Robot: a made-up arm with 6 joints. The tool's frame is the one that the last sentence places. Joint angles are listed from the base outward.
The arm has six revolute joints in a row. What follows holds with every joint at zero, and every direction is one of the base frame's. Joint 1 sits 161 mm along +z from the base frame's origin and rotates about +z. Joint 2 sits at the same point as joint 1 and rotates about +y. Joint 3 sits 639 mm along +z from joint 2 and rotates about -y. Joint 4 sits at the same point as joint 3 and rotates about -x. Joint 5 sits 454 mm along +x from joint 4 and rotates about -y. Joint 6 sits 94 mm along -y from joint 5 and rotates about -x. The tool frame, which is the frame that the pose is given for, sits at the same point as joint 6; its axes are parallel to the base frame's.
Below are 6 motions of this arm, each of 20 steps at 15 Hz.
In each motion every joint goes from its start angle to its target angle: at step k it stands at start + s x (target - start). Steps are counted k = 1, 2, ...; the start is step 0. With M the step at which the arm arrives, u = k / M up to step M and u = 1 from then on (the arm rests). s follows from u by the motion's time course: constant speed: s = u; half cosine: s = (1 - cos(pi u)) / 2; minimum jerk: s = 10 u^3 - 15 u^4 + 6 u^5.
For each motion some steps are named. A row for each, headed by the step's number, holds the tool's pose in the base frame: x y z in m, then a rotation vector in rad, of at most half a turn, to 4 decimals.
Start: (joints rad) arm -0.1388 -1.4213 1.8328 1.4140 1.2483 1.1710
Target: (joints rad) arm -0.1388 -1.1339 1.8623 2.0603 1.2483 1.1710
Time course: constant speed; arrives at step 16
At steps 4, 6, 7, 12, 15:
4: -1.0620 0.1488 0.1856 0.2476 0.3166 1.7322
6: -1.0590 0.1561 0.2228 0.3268 0.2593 1.7485
7: -1.0571 0.1596 0.2416 0.3665 0.2302 1.7548
12: -1.0423 0.1762 0.3371 0.5650 0.0798 1.7678
15: -1.0292 0.1850 0.3955 0.6827 -0.0137 1.7603

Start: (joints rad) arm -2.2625 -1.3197 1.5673 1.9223 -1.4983 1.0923
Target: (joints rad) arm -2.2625 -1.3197 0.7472 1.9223 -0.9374 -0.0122
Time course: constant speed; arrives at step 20
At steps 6, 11, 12, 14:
6: 0.7008 0.7954 0.4603 -0.0425 0.3466 2.0269
11: 0.6767 0.7663 0.5470 0.2049 0.3026 1.9192
12: 0.6705 0.7589 0.5633 0.2592 0.2922 1.9044
14: 0.6569 0.7425 0.5947 0.3713 0.2703 1.8818

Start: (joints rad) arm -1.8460 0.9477 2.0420 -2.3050 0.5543 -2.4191
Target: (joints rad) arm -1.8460 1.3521 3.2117 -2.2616 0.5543 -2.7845
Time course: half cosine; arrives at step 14
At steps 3, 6, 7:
3: -0.1499 -0.7614 0.9032 -1.3154 0.9702 -2.3671
6: -0.1366 -0.7111 0.8822 -1.4323 0.6310 -2.5027
7: -0.1302 -0.6871 0.8674 -1.4786 0.4879 -2.5415

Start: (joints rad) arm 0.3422 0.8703 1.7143 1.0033 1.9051 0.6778
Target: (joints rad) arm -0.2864 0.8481 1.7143 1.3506 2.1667 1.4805
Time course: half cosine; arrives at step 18
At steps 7, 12, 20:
7: 0.7201 0.0566 0.9736 1.1798 2.7071 0.3924
12: 0.7001 -0.1196 0.9836 1.3200 2.2429 0.5175
20: 0.6690 -0.2184 0.9889 1.3310 1.9964 0.5223

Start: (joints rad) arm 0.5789 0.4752 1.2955 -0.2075 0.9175 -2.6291
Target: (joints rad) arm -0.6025 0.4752 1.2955 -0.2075 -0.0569 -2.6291
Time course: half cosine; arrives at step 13
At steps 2, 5, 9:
2: 0.5824 0.2212 1.0480 -2.0334 0.0438 -2.0814
5: 0.6222 0.0308 1.0480 2.3642 -0.2424 1.9661
9: 0.5480 -0.2962 1.0480 2.3614 -0.6553 1.1978

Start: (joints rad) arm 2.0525 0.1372 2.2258 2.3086 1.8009 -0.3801
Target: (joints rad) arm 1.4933 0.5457 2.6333 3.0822 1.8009 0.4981
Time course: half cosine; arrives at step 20
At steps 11, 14, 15, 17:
11: -0.0825 -0.0356 1.1331 -1.5341 -2.6021 -0.6124
14: -0.0933 0.0389 1.1177 1.8998 2.3211 0.7704
15: -0.0929 0.0596 1.1127 1.9683 2.2062 0.7950
17: -0.0893 0.0911 1.1044 2.0598 2.0243 0.8219

